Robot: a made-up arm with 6 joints.
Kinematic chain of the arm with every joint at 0, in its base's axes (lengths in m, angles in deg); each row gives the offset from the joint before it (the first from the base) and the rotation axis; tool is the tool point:
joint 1: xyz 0 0 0.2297 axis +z
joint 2: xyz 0 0 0 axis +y
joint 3: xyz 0 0 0.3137 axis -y
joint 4: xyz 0 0 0 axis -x
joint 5: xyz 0.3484 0 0 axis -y
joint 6: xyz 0 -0.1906 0 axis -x
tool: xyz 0 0 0
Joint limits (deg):
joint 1: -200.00..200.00
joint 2: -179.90..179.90
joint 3: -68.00..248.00
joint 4: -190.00..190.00
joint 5: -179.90..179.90
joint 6: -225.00..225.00
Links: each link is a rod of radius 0.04 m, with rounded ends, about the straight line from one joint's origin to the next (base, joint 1, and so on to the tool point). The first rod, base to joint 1, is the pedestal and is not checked.
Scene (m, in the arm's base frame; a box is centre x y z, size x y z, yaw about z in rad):
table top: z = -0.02
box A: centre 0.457 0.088 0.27 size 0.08 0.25 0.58 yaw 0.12
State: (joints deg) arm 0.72 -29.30 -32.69 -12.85 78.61 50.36
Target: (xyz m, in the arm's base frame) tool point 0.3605 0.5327 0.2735
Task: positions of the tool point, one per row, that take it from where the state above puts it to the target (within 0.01 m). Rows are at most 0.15 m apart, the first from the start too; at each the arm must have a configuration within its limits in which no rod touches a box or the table.
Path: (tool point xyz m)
1: 0.2568 -0.1318 0.4953
2: 0.3010 -0.0616 0.5487
3: 0.3215 0.0201 0.5998
4: 0.3163 0.1054 0.6478
5: 0.2856 0.1858 0.6924
6: 0.2325 0.2539 0.7329
7: 0.2584 0.3418 0.6741
8: 0.2865 0.4170 0.5961
9: 0.3147 0.4758 0.5010
10: 0.3404 0.5150 0.3921
11: 0.3605 0.5327 0.2735

